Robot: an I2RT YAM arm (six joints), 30 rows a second.
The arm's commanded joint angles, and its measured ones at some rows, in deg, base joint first. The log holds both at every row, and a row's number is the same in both.
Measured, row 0:
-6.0 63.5 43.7 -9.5 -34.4 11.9
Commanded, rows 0 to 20:
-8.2 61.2 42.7 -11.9 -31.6 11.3
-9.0 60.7 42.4 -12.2 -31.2 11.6
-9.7 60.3 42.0 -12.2 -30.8 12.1
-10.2 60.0 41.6 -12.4 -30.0 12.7
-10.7 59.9 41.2 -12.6 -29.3 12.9
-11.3 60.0 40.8 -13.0 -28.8 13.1
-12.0 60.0 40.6 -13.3 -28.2 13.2
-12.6 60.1 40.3 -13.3 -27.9 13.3
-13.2 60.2 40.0 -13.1 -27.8 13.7
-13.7 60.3 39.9 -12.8 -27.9 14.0
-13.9 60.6 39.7 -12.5 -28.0 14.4
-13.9 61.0 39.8 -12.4 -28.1 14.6
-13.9 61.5 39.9 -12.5 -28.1 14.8
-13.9 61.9 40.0 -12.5 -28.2 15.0
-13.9 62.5 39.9 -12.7 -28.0 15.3
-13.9 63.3 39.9 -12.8 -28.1 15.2
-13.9 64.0 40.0 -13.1 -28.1 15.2
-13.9 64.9 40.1 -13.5 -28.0 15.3
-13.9 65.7 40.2 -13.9 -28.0 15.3
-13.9 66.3 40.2 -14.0 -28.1 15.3
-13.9 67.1 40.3 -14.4 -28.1 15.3
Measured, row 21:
-13.7 66.0 40.1 -13.6 -30.1 15.0
